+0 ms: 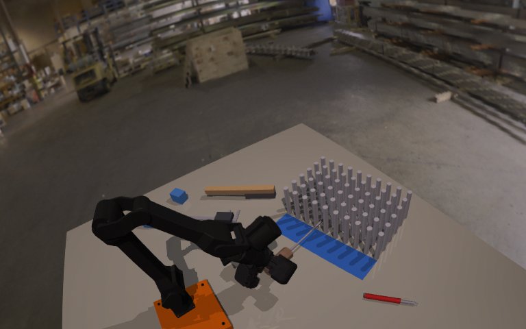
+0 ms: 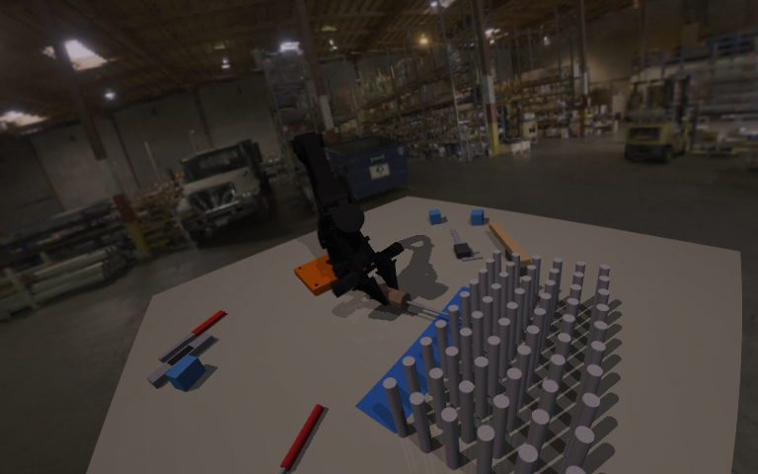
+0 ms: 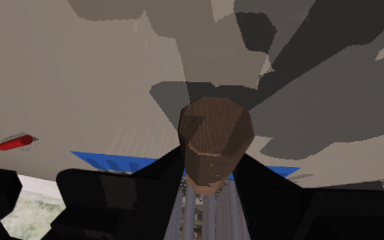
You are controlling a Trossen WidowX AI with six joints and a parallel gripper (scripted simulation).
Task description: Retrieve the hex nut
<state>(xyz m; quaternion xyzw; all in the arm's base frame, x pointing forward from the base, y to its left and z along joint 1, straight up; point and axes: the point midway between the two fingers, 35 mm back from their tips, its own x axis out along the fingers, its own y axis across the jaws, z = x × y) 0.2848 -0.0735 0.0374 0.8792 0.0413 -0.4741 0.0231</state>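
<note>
Now: gripper tip 14 cm short of the blue taped strip, 3 cm to the left of it and 3 cm above it. Also, from my gripper tip: rod (10 cm ahead, 1 cm to the left); red screwdriver (12 cm ahead, 34 cm to the right, 2 cm below).
</note>
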